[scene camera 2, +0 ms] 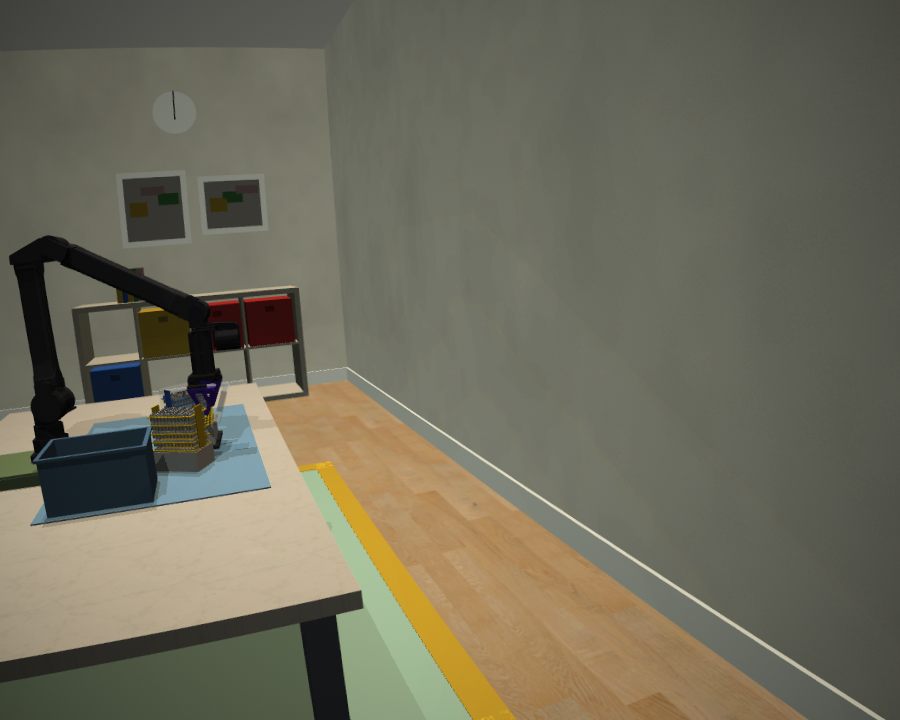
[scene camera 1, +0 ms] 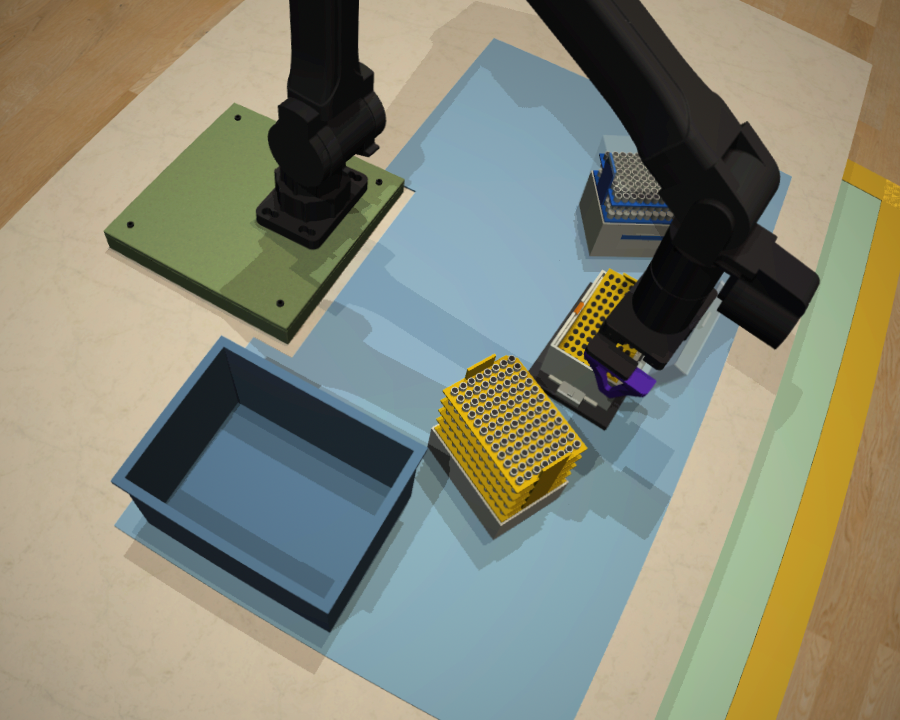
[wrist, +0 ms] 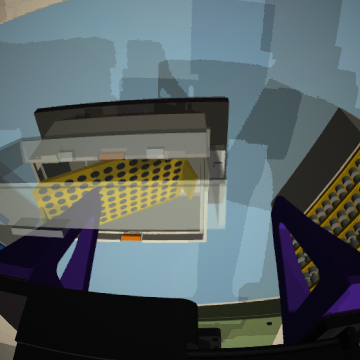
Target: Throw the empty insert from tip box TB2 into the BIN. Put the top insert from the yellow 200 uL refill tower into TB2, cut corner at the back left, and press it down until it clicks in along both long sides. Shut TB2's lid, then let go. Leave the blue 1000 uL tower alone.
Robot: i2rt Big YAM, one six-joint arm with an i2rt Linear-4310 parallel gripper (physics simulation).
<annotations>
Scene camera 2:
my gripper: 208,410
dark blue bin: 79,474
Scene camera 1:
my gripper: 630,360
clear lid: 680,364
dark blue bin: 289,489
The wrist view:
my gripper: 187,200
clear lid: 153,178
</annotations>
